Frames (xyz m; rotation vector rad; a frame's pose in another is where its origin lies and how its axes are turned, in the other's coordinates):
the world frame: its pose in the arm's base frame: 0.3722 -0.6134 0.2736 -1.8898 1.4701 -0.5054
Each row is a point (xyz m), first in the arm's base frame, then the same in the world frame.
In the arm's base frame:
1: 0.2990 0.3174 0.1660
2: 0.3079 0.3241 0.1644
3: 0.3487 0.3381 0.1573
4: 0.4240 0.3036 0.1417
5: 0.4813 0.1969 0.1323
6: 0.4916 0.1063 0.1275
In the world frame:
1: -0.8966 0.0061 0.2816
2: -0.9003 0.0002 0.2905
3: -0.9012 -0.0246 0.3265
4: -0.8452 -0.0608 0.3780
5: -0.7262 -0.0797 0.3934
6: -0.6365 -0.0715 0.3787

